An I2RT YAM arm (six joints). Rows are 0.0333 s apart.
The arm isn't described. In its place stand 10 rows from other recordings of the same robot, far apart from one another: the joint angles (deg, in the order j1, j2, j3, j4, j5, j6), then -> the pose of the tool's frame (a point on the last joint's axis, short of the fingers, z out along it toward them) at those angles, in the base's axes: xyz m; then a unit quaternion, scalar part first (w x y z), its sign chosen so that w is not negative.
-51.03, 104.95, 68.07, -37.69, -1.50, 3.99 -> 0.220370 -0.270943 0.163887 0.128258 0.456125 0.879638 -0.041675
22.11, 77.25, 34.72, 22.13, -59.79, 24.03 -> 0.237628 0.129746 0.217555 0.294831 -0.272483 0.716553 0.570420
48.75, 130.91, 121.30, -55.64, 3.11, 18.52 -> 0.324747 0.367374 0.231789 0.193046 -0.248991 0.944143 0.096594
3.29, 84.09, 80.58, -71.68, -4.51, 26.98 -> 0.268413 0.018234 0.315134 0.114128 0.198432 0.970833 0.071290
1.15, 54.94, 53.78, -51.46, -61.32, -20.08 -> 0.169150 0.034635 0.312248 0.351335 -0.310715 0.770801 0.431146
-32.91, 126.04, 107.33, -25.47, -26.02, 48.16 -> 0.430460 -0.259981 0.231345 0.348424 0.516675 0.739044 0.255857
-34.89, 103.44, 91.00, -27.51, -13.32, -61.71 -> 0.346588 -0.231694 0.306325 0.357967 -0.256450 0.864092 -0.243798
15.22, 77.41, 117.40, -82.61, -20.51, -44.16 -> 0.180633 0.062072 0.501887 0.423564 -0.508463 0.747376 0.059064
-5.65, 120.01, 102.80, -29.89, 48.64, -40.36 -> 0.465294 -0.072883 0.255493 0.156935 -0.109247 0.854455 -0.483057
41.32, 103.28, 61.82, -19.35, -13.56, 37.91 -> 0.262566 0.241947 0.158379 0.119911 -0.058328 0.959653 0.247559
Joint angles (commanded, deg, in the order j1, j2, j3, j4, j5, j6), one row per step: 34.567 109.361 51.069 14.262 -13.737 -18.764; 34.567 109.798 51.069 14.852 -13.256 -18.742; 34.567 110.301 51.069 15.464 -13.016 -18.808; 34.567 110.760 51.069 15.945 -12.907 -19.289; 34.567 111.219 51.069 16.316 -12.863 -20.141; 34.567 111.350 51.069 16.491 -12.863 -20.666; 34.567 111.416 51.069 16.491 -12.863 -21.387; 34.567 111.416 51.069 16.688 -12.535 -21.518; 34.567 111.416 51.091 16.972 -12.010 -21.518; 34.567 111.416 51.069 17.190 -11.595 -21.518; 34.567 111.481 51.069 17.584 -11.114 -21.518; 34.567 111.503 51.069 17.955 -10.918 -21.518; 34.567 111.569 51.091 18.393 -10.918 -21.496; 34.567 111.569 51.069 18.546 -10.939 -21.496; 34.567 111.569 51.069 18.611 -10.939 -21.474; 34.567 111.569 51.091 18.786 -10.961 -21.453
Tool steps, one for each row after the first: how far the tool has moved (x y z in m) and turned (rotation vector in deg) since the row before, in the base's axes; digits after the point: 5 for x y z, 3 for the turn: 0.00082 0.00021 -0.00188 -0.178 -0.302 -0.361; 0.00072 0.00032 -0.00223 -0.105 -0.223 -0.129; 0.00051 0.00027 -0.00213 -0.267 -0.342 0.245; 0.00035 0.00021 -0.00228 -0.461 -0.441 0.543; 0.00017 0.00011 -0.00056 -0.213 -0.342 0.354; -0.00001 -0.00001 -0.00040 -0.364 -0.366 0.487; 0.00035 0.00000 0.00024 -0.135 -0.367 -0.149; 0.00061 0.00003 0.00044 -0.124 -0.457 -0.381; 0.00033 -0.00008 0.00017 -0.123 -0.323 -0.302; 0.00061 0.00007 0.00011 -0.083 -0.457 -0.352; 0.00047 0.00018 0.00037 0.089 -0.363 -0.144; 0.00053 0.00037 0.00031 0.234 -0.312 -0.015; 0.00007 0.00006 0.00012 0.086 -0.100 0.016; 0.00007 0.00005 0.00009 0.048 -0.041 -0.014; 0.00025 0.00019 0.00035 0.134 -0.142 0.003
